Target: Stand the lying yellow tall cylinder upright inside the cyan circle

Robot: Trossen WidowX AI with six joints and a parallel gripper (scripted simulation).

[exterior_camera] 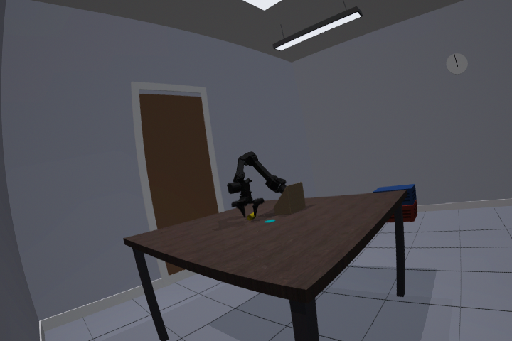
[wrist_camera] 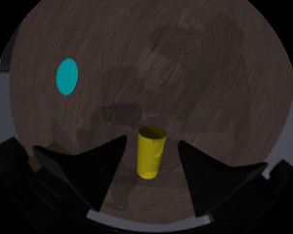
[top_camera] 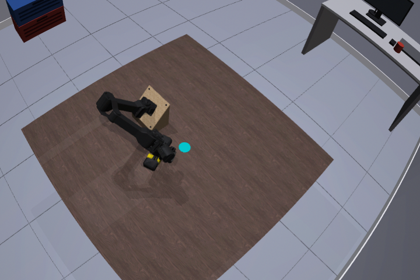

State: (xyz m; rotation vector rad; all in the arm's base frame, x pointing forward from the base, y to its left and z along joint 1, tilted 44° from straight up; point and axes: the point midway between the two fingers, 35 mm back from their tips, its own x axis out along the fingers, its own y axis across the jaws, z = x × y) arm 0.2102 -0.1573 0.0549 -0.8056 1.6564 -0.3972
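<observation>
The cyan circle is 16 cm to the left of my gripper tip, 3 cm ahead of it and 2 cm below it. Round my gripper tip: yellow tall cylinder (2 cm behind, 1 cm to the right).
</observation>
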